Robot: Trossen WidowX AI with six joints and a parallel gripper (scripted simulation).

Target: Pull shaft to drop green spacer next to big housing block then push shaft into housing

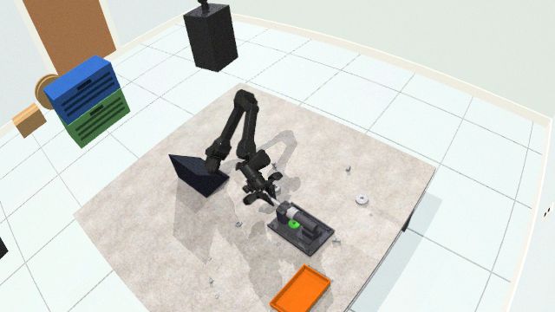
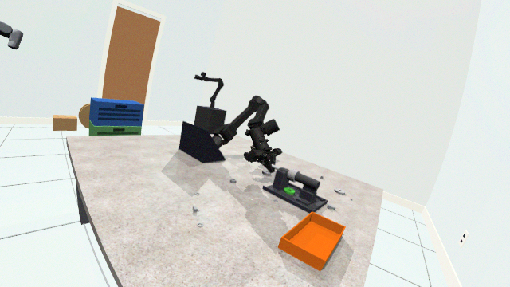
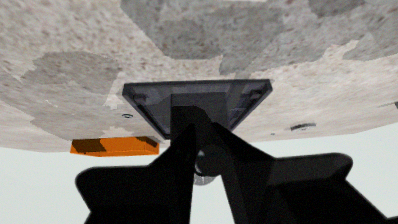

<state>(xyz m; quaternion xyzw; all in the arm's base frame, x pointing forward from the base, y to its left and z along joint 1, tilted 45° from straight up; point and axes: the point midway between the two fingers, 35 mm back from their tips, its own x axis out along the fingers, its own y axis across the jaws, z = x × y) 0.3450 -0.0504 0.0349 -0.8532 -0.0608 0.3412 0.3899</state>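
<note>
My gripper tip is 6 cm short of the shaft, 3 cm below it and 1 cm to the left of it. Also, from my gripper tip: green spacer 10 cm ahead, 4 cm below, 2 cm to the right; orange tray 29 cm ahead, 27 cm to the right, 4 cm below.
</note>
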